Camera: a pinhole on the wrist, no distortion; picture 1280 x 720 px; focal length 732.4 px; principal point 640.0 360.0 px. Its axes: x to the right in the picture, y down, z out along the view. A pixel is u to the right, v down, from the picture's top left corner.
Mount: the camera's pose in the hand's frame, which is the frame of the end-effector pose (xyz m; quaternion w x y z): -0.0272 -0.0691 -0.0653 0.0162 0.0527 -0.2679 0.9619
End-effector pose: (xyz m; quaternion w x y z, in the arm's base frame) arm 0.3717 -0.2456 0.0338 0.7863 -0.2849 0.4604 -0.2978
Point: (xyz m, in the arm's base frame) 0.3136 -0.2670 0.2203
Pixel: 1236.6 610.6
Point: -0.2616 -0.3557 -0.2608
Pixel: behind the camera
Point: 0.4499 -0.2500 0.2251
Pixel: 879.5 149.8
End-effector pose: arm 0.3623 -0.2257 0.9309 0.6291 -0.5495 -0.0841 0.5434
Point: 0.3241 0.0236 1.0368
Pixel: 315.8 39.9
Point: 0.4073 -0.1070 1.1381
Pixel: 592.2 440.1
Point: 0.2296 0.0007 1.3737
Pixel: 806.8 322.8
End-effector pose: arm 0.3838 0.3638 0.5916 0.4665 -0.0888 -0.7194 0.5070
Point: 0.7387 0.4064 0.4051
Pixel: behind the camera
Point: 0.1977 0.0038 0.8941
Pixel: 579.6 385.3
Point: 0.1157 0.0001 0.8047
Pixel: 604.3 216.6
